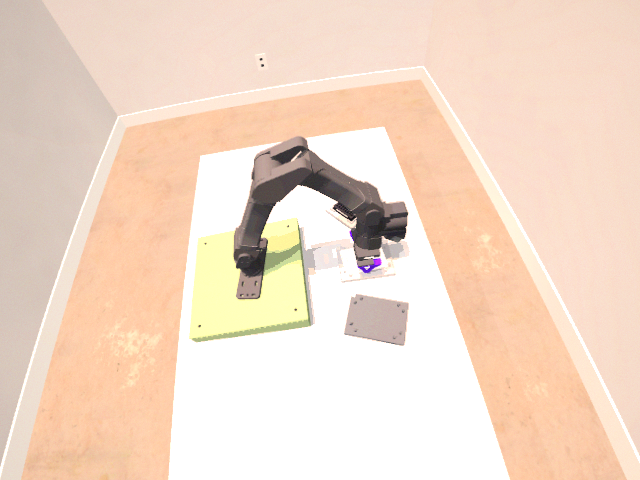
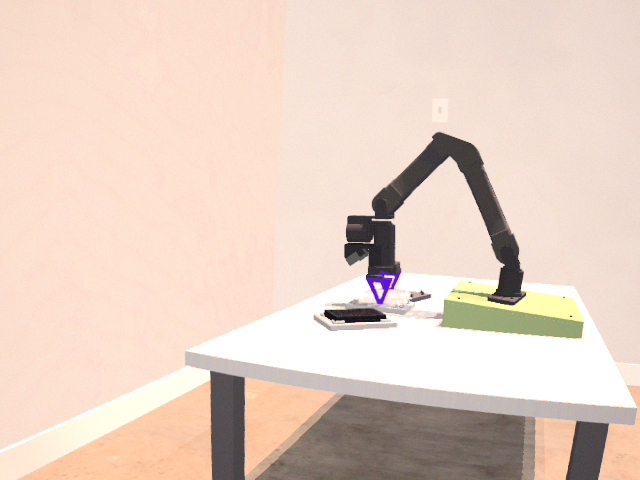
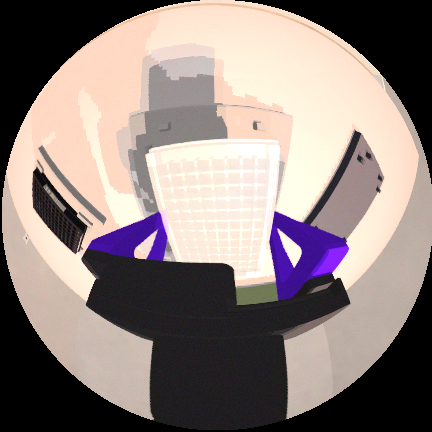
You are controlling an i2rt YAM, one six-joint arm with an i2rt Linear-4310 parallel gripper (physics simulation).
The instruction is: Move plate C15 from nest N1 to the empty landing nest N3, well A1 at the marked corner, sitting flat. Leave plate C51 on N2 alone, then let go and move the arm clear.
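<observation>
A pale, clear multiwell plate (image 2: 400, 297) (image 3: 215, 200) sits upright and roughly level between the purple fingers. My gripper (image 2: 387, 295) (image 3: 217, 214) is shut on its two sides. The plate is over the white middle nest (image 1: 367, 277) (image 2: 398, 308) (image 3: 275, 120); I cannot tell whether it touches it. A black plate (image 1: 343, 210) (image 2: 355, 314) (image 3: 57, 212) sits on another white nest (image 2: 361, 325), apart from the gripper. A dark grey nest (image 1: 377, 319) (image 2: 421, 296) (image 3: 350, 185) is empty, on the other side. Plate labels and corner marks are not readable.
The arm's base stands on a yellow-green block (image 1: 222, 304) (image 2: 511, 322) beside the nests. The white table (image 1: 289, 403) (image 2: 413, 361) carries everything. The arm's shadow falls across the middle nest and the table around it.
</observation>
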